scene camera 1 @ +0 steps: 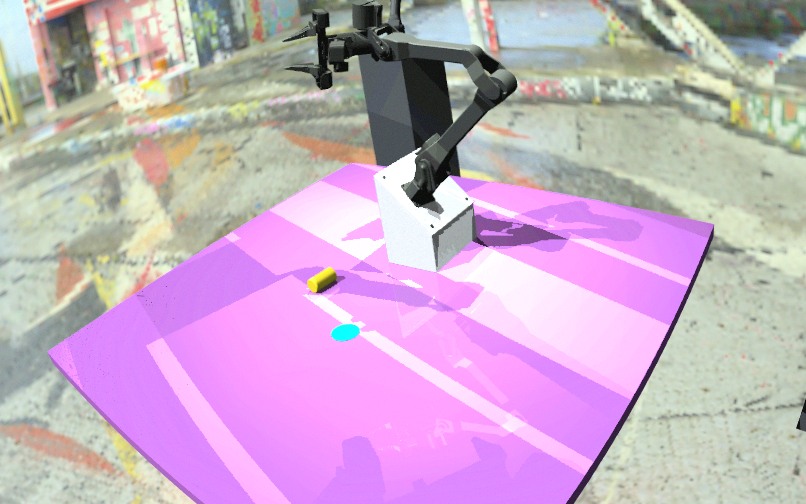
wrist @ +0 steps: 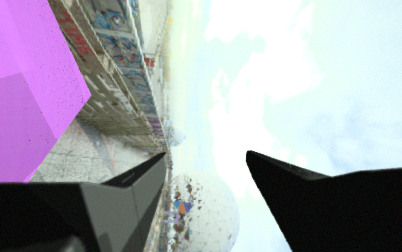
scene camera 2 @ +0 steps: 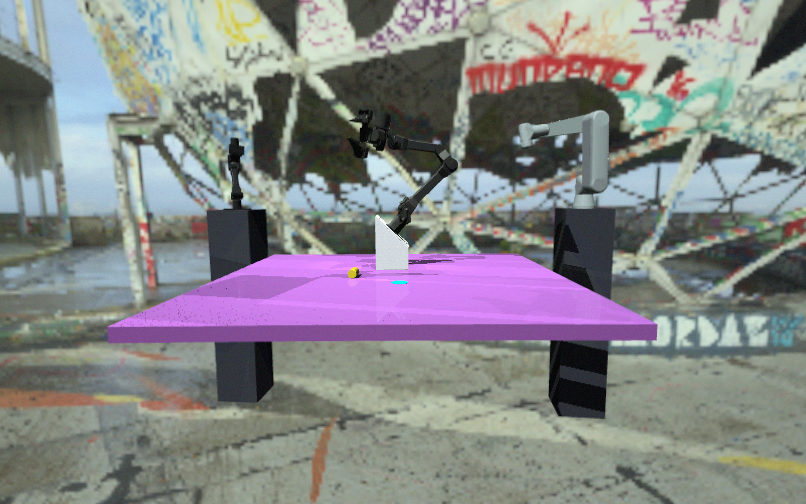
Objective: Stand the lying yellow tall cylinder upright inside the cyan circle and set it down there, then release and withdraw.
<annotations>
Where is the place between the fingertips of the gripper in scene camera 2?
At 348, 128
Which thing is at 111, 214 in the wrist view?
The gripper.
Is the gripper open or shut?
Open.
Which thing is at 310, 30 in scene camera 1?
The gripper.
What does the gripper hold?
Nothing.
</annotations>
